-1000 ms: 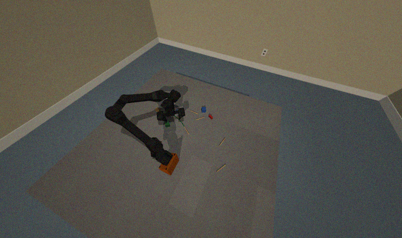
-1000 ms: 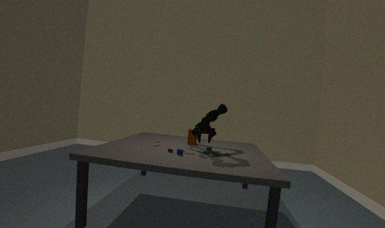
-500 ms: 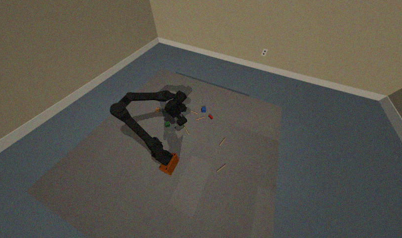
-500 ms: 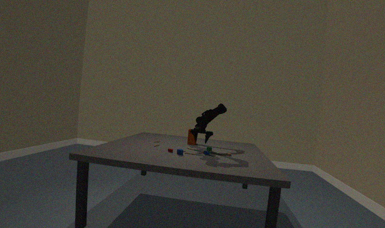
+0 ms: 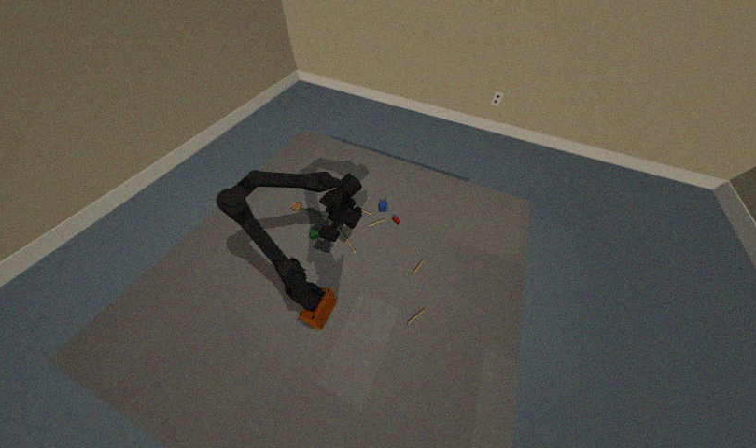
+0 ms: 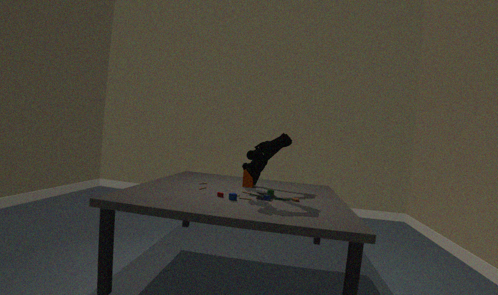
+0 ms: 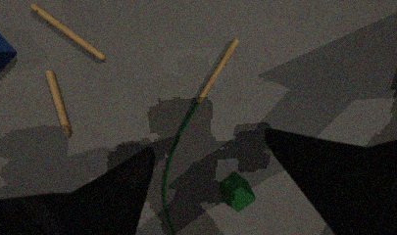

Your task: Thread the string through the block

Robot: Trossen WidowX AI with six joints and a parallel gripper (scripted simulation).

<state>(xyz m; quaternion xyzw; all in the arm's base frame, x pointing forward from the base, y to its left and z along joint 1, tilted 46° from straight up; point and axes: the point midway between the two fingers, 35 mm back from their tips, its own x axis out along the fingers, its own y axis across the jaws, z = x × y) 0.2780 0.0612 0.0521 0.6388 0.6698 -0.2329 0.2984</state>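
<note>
The thin wooden stick lies 1 cm behind my gripper tip, 4 cm to the right of it and 6 cm below it. Round my gripper tip: red piece: 18 cm ahead, 17 cm to the right, 5 cm below; then blue block: 22 cm ahead, 9 cm to the right, 5 cm below; then green block: 4 cm behind, 10 cm to the left, 5 cm below.
</note>
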